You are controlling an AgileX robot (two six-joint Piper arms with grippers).
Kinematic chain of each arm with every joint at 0, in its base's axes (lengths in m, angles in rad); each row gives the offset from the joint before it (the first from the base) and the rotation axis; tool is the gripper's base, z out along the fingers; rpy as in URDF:
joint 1: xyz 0 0 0.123 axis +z
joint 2: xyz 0 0 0 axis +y
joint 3: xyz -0.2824 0 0.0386 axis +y
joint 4: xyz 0.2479 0 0.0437 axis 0.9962 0 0.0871
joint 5: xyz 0 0 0 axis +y
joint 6: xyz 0.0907 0 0.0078 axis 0.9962 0 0.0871
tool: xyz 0 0 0 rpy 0 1.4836 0
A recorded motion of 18 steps. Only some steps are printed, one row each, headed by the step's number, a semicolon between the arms.
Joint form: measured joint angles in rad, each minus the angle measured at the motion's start. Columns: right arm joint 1, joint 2, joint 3, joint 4, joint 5, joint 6; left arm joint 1, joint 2, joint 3, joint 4, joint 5, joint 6.
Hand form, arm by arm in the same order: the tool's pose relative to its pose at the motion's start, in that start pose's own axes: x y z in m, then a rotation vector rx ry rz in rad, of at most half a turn. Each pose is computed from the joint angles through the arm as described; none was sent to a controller.
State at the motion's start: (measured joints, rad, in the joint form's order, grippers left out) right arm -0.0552 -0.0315 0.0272 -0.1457 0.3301 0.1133; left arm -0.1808 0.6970 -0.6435 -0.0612 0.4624 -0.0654
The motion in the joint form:
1: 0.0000 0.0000 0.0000 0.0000 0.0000 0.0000; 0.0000 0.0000 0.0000 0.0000 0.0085 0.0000
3: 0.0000 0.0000 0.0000 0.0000 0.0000 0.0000; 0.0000 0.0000 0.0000 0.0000 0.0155 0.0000
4: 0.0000 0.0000 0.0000 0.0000 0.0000 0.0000; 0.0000 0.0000 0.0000 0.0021 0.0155 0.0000
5: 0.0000 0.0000 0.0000 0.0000 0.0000 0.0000; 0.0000 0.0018 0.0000 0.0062 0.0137 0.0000
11: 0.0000 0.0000 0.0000 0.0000 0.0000 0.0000; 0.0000 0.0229 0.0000 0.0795 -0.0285 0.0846
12: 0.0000 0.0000 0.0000 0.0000 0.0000 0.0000; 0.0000 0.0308 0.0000 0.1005 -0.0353 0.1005
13: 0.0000 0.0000 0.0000 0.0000 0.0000 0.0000; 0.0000 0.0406 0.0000 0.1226 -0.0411 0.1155
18: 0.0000 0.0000 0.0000 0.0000 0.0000 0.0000; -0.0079 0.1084 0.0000 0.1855 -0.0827 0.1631
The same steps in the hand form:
1: 0.0000 0.0000 0.0000 0.0000 0.0000 0.0000; 0.0008 0.0001 0.0000 -0.0006 0.0085 0.0000
3: 0.0000 0.0000 0.0000 0.0000 0.0000 0.0000; 0.0014 0.0001 0.0000 -0.0010 0.0155 0.0000
4: 0.0000 0.0000 0.0000 0.0000 0.0000 0.0000; 0.0014 0.0002 0.0000 -0.0020 0.0154 0.0019
5: 0.0000 0.0000 0.0000 0.0000 0.0000 0.0000; 0.0013 0.0004 0.0004 -0.0039 0.0153 0.0055
11: 0.0000 0.0000 0.0000 0.0000 0.0000 0.0000; -0.0019 0.0031 0.0055 -0.0348 -0.0064 0.1560
12: 0.0000 0.0000 0.0000 0.0000 0.0000 0.0000; -0.0022 0.0039 0.0074 -0.0435 -0.0051 0.1911
13: 0.0000 0.0000 0.0000 0.0000 0.0000 0.0000; -0.0024 0.0048 0.0098 -0.0525 -0.0008 0.2263
18: 0.0000 0.0000 0.0000 0.0000 0.0000 0.0000; -0.0023 0.0059 0.0264 -0.0652 0.0269 0.3369

